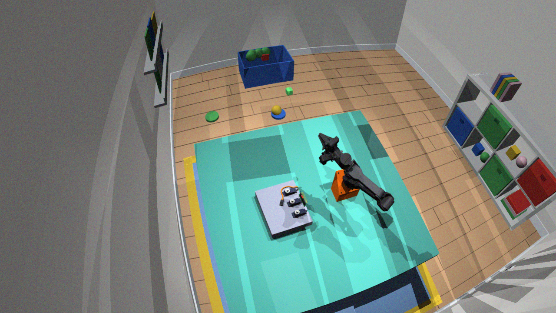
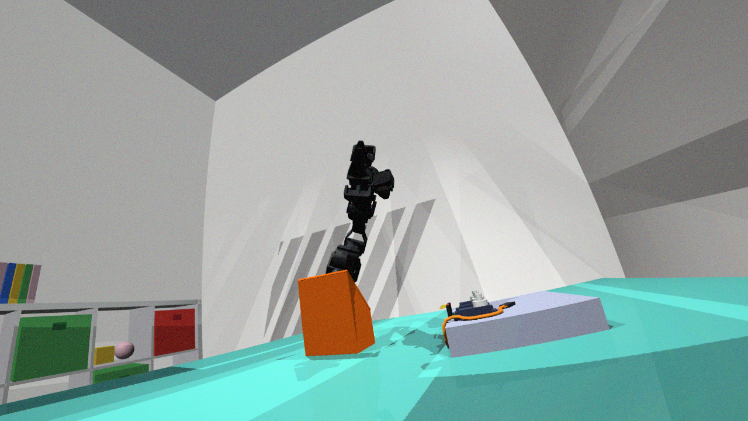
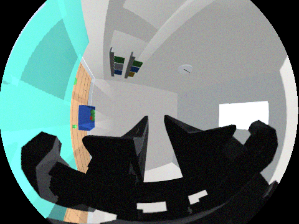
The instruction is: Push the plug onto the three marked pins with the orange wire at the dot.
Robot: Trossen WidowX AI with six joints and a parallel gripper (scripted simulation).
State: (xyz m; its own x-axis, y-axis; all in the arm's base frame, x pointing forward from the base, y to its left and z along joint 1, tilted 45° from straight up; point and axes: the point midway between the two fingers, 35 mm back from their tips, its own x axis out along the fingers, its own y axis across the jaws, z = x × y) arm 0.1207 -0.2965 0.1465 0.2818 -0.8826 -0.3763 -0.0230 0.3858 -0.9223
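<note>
Right now the red band is 38 cm below my gripper tip, 11 cm ahead of it and 10 cm to the left of it. Also, from my gripper tip: grey printed holder: 43 cm below, 27 cm ahead, 10 cm to the left; then servo: 40 cm below, 16 cm ahead, 11 cm to the left.
</note>
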